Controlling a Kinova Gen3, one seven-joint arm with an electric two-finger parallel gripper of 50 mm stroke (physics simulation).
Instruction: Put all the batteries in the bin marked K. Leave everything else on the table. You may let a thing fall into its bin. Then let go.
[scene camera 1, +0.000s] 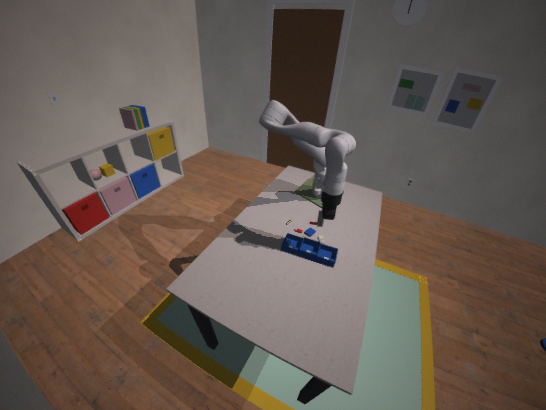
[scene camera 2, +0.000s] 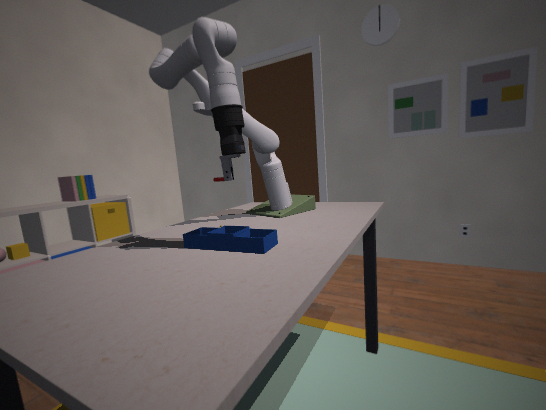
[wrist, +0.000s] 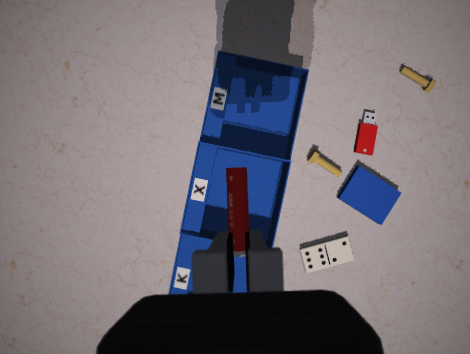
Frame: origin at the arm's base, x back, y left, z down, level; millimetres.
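Seen in the pictures: gripper, fingertip midpoint: (scene camera 1: 319, 224) (scene camera 2: 229, 180) (wrist: 239, 251); arm's base, link origin: (scene camera 1: 321, 194) (scene camera 2: 281, 206).
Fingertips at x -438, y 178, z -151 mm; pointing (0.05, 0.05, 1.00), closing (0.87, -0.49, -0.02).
Note:
Offsets run from my fingertips to a thing's top centre. "*": to the spot under its first point.
My gripper (scene camera 1: 321, 220) (scene camera 2: 228, 176) (wrist: 239, 251) is shut on a red AAA battery {dx -10, dy -18, dz -10 mm} (scene camera 1: 313, 223) (scene camera 2: 218, 179) (wrist: 237, 200), held level high above the table. The battery sticks out forward from the fingers and overlaps compartment X in the wrist view. The blue tray {dx -9, dy -14, dz +133 mm} (scene camera 2: 225, 244) has three compartments, labelled M, X and K. Bin K {* dx +27, dy +61, dz +173 mm} (scene camera 1: 326, 254) (wrist: 191, 250) is at the tray's right end in scene camera 1 and at the bottom in the wrist view, where the gripper hides most of its inside. No other battery shows in the wrist view.
Beside the tray lie two brass bolts {dx +101, dy -202, dz +166 mm} (wrist: 417, 78) {dx +57, dy -81, dz +166 mm} (wrist: 325, 164), a red USB stick {dx +80, dy -129, dz +172 mm} (scene camera 1: 298, 230) (wrist: 366, 139), a blue block {dx +111, dy -74, dz +170 mm} (scene camera 1: 310, 231) (wrist: 370, 194) and a white domino {dx +101, dy -2, dz +172 mm} (scene camera 1: 321, 238) (wrist: 327, 253). The tray's walls stand up from the table.

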